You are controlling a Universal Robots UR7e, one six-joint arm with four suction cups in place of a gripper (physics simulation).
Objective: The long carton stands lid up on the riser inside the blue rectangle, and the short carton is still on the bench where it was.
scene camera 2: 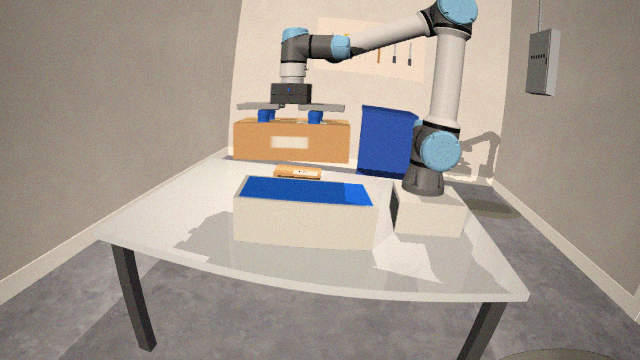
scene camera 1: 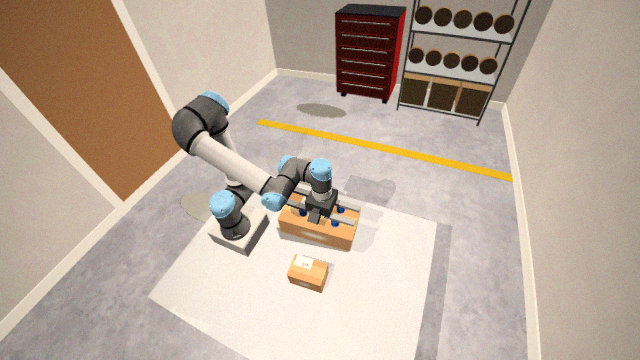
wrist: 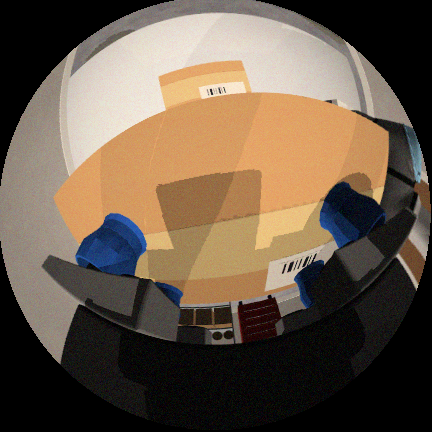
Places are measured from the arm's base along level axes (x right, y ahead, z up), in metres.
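Where they show: end effector, tool point: [wrist: 236,252]; arm's base, origin of the base link: [scene camera 2: 422,189] [scene camera 1: 235,227].
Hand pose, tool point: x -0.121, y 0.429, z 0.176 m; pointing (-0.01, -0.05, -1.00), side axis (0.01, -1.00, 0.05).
Observation:
Each offset is from my tool point to the top centre of the thing. Level surfaces: height alone.
The long orange carton {dx +0.015, dy -0.007, dz +0.021 m} [scene camera 1: 315,235] [scene camera 2: 250,142] [wrist: 225,130] hangs level, lid up, under my suction gripper [scene camera 1: 321,212] [scene camera 2: 291,119] [wrist: 235,257]. The blue cups touch its lid, and a barcode label shows there in the wrist view. The white riser {dx -0.073, dy -0.067, dz -0.158 m} [scene camera 2: 305,225] with the blue rectangle {dx -0.073, dy -0.067, dz -0.158 m} [scene camera 2: 300,190] on its top stands on the bench {dz -0.278 m} [scene camera 1: 380,300] [scene camera 2: 150,220] [wrist: 125,75]. The carton is higher than the riser; how far it overlaps the riser from above I cannot tell. The riser is hidden in scene camera 1. The short carton {dx +0.186, dy -0.004, dz -0.178 m} [scene camera 1: 307,274] [scene camera 2: 285,170] [wrist: 180,90] lies on the bench beside the riser, apart from the long carton.
The arm's pale base block [scene camera 1: 245,245] [scene camera 2: 430,220] stands on the bench beside the riser. A blue bin [scene camera 2: 385,142] stands behind the bench in scene camera 2. A red drawer cabinet [scene camera 1: 365,55] stands far off by the wall.

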